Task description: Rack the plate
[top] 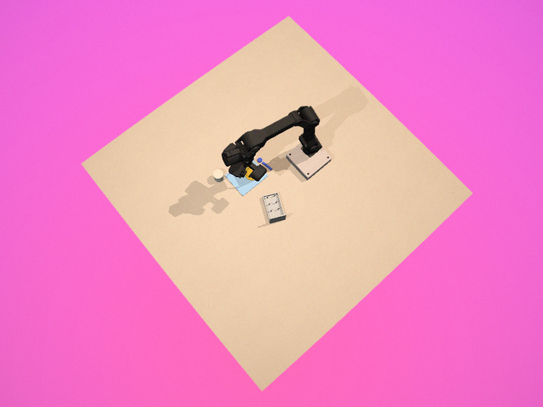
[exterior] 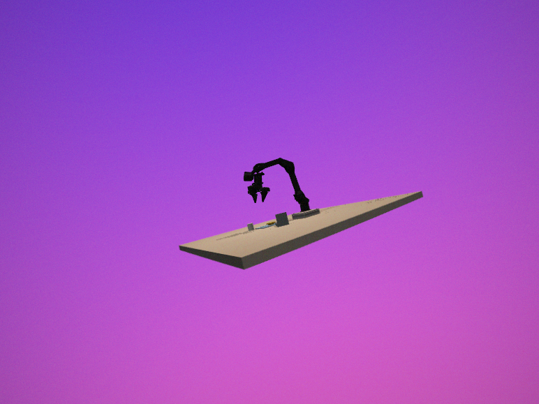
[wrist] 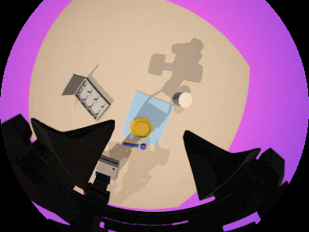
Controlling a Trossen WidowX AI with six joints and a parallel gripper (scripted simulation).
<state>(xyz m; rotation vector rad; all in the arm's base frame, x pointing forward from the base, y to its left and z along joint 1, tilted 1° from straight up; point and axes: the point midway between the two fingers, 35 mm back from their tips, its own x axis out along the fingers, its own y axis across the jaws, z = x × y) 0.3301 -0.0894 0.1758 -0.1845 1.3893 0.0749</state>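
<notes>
Right now the yellow plate is 17 cm below my gripper tip, 6 cm behind it and 1 cm to the right of it. The rest, counted from my gripper tip: light blue mat 18 cm below, 4 cm behind, 2 cm to the right; white cup 16 cm below, 10 cm to the right, 6 cm ahead; blue spoon 18 cm below, 14 cm behind, 1 cm to the right.
</notes>
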